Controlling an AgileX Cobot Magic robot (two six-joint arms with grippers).
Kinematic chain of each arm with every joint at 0, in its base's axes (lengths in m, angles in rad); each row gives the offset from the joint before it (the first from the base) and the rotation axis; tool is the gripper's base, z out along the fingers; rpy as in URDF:
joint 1: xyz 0 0 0.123 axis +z
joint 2: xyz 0 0 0 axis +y
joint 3: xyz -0.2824 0 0.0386 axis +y
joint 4: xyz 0.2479 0 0.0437 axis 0.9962 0 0.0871
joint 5: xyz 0 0 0 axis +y
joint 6: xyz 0.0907 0 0.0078 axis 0.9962 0 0.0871
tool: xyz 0 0 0 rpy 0 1.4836 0
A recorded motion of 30 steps. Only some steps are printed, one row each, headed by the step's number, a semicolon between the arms.
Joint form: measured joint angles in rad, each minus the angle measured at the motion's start. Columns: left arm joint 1, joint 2, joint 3, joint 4, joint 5, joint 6; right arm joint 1, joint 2, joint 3, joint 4, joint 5, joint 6.
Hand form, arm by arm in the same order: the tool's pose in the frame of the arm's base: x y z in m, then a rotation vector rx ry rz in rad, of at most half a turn. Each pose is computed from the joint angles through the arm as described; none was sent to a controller.
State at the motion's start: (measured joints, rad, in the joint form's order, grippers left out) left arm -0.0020 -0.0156 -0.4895 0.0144 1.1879 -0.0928; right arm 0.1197 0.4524 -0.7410 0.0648 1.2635 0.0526
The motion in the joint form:
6: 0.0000 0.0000 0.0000 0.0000 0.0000 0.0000; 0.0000 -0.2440 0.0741 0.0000 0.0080 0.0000
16: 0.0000 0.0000 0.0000 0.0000 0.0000 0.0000; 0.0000 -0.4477 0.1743 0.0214 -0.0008 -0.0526
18: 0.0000 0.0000 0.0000 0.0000 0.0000 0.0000; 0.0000 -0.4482 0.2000 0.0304 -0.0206 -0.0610
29: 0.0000 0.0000 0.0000 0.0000 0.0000 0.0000; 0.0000 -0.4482 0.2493 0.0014 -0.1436 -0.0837
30: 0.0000 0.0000 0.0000 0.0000 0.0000 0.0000; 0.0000 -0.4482 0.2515 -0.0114 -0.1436 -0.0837
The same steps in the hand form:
6: -0.0119 0.0012 0.2642 -0.1002 2.1642 -0.0369; 0.0019 0.0059 0.3077 -0.0872 2.2985 0.1698
16: -0.0119 0.0012 0.2642 -0.1002 2.1642 -0.0369; -0.0223 0.0048 0.2797 -0.1487 2.1810 0.1723
18: -0.0119 0.0012 0.2642 -0.1002 2.1642 -0.0369; -0.0186 0.0060 0.2745 -0.1575 2.1854 0.1788
29: -0.0119 0.0012 0.2642 -0.1002 2.1642 -0.0369; -0.0066 0.0047 0.2703 -0.1644 2.1105 0.1330
30: -0.0119 0.0012 0.2642 -0.1002 2.1642 -0.0369; -0.0062 0.0037 0.2697 -0.1636 2.1128 0.1174

